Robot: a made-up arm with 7 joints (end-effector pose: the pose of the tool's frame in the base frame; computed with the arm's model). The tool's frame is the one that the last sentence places. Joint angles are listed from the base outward.
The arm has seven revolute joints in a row. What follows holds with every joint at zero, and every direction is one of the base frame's.
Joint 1 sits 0.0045 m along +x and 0.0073 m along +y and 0.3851 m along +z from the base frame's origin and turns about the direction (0, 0.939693, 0.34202), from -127.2 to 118.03 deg.
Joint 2 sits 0.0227 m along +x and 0.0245 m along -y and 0.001 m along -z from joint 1 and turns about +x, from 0.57 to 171.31 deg.
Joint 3 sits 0.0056 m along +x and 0.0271 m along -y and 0.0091 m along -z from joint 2 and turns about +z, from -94.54 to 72.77 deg.
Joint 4 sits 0.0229 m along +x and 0.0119 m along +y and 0.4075 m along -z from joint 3 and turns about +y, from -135.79 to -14.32 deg.
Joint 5 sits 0.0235 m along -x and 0.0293 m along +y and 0.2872 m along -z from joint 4 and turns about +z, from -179.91 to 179.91 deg.
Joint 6 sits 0.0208 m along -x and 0.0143 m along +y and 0.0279 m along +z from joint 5 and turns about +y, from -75.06 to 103.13 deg.
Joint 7 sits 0.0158 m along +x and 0.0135 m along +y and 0.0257 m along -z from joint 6 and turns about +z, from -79.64 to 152.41 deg.
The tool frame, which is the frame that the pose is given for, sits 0.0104 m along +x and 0.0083 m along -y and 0.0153 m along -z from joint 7; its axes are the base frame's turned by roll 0.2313, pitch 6.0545 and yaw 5.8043 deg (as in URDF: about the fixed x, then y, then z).
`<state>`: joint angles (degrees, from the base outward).
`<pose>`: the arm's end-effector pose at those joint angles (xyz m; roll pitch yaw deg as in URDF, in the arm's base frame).
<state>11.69 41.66 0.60 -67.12 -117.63 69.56 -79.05</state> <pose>0.2248 0.3856 -0.0102 -137.47 20.76 101.49</pose>
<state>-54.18 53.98 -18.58 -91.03 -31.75 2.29 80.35</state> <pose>0.5142 0.1274 0.5073 152.79 -58.88 -179.55</pose>
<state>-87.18 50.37 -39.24 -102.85 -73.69 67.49 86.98</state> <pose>0.3914 -0.0760 0.6901 -173.39 -5.67 -173.10</pose>
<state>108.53 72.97 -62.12 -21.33 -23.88 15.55 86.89</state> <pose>-0.5134 0.4575 0.5609 163.97 64.72 116.57</pose>
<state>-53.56 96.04 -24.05 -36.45 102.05 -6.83 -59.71</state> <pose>0.2976 0.5797 0.6255 139.48 -55.76 -84.64</pose>
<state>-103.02 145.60 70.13 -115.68 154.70 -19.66 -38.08</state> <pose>-0.4232 0.0858 0.4185 79.73 47.75 127.45</pose>
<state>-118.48 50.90 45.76 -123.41 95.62 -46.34 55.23</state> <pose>0.0561 0.2372 0.7096 73.76 -29.97 53.36</pose>
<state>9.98 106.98 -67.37 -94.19 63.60 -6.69 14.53</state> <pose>0.1557 0.4955 0.1939 12.39 -10.99 -9.45</pose>
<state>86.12 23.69 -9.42 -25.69 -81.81 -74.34 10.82</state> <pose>-0.6121 0.0645 0.1912 -64.15 -3.68 -23.81</pose>
